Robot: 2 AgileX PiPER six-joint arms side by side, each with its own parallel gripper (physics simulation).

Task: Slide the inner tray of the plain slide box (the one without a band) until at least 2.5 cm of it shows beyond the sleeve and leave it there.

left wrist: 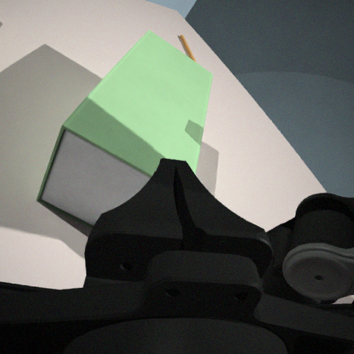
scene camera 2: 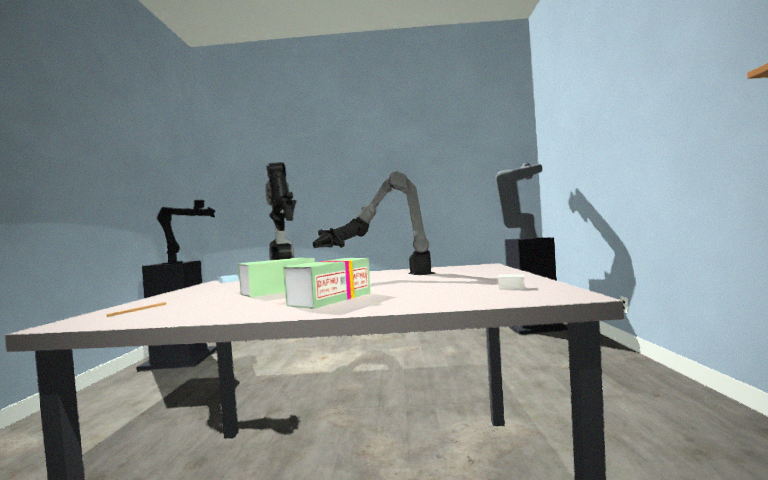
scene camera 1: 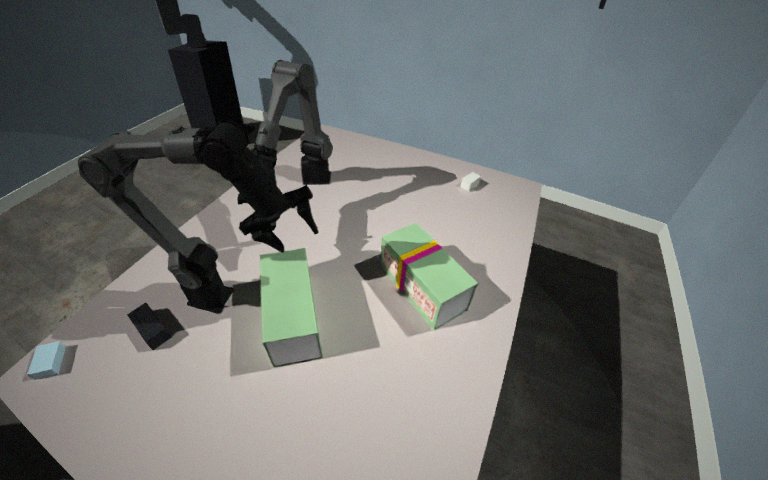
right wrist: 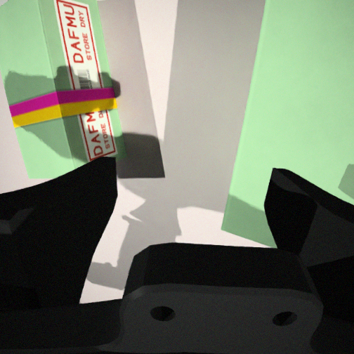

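Note:
The plain green slide box (scene camera 1: 287, 297) (scene camera 2: 265, 277) (left wrist: 145, 102) (right wrist: 300, 100) lies flat on the table. Its grey tray end (scene camera 1: 294, 348) (left wrist: 95, 175) looks flush with the sleeve in scene camera 1. The banded green box (scene camera 1: 447, 277) (scene camera 2: 328, 284) (right wrist: 25, 55) lies apart from it, with a magenta and yellow band. My left gripper (scene camera 2: 314, 245) (left wrist: 171, 175) is shut and empty. In its wrist view its tips overlap the plain box's near end; contact cannot be told. My right gripper (scene camera 1: 299, 240) (right wrist: 192, 181) is open above the plain box's far end, its fingers apart and empty.
On the table (scene camera 1: 368, 418) (scene camera 2: 453, 311) are a pale blue block (scene camera 1: 45, 361) (scene camera 2: 228, 278), a black block (scene camera 1: 150, 325), a white block (scene camera 1: 470, 181) (scene camera 2: 510, 281) and an orange stick (scene camera 2: 135, 309) (left wrist: 187, 47). The right arm crosses in front of the left arm in scene camera 1.

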